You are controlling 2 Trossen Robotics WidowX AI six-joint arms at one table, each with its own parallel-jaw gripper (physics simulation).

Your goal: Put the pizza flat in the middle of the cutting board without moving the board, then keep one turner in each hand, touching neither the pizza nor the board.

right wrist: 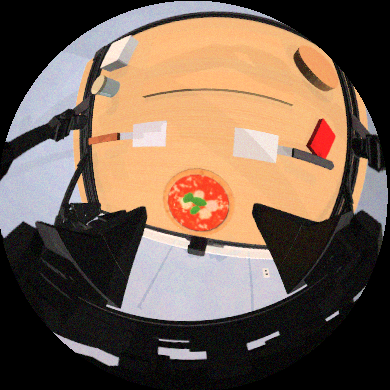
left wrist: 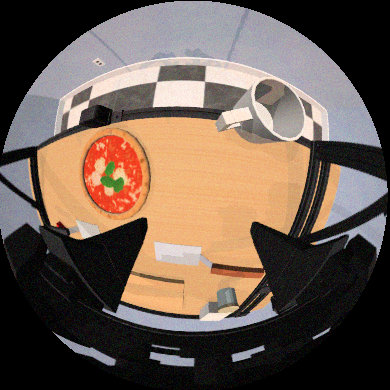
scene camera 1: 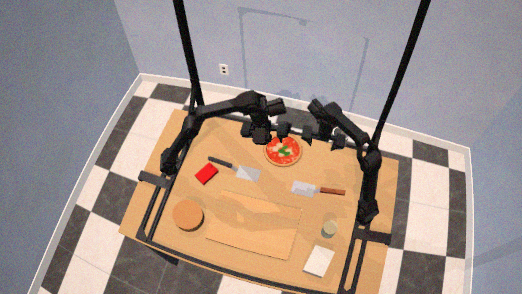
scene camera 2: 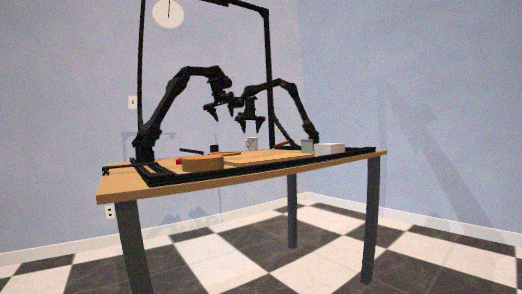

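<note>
The pizza (scene camera 1: pixel 283 150) (left wrist: pixel 116 175) (right wrist: pixel 197 195) lies flat on the table near the back edge, apart from the cutting board (scene camera 1: pixel 255 225) (right wrist: pixel 220 75), which lies toward the front. The black-handled turner (scene camera 1: pixel 248 173) (right wrist: pixel 256 145) lies between them at left in scene camera 1; the brown-handled turner (scene camera 1: pixel 303 188) (left wrist: pixel 177 253) (right wrist: pixel 149 134) lies at right. My left gripper (scene camera 1: pixel 323 140) (scene camera 2: pixel 250 131) (left wrist: pixel 200 225) is open and empty, above the table's back part, right of the pizza. My right gripper (scene camera 2: pixel 224 118) (right wrist: pixel 201 210) is open and empty, high above the table near the pizza.
A white mug (scene camera 2: pixel 251 143) (left wrist: pixel 262 117) stands at the back. A red block (scene camera 1: pixel 206 173) lies near the black handle. A round wooden block (scene camera 1: pixel 188 215) is left of the board; a jar (scene camera 1: pixel 329 228) and white box (scene camera 1: pixel 319 261) are right. Black rails edge the table.
</note>
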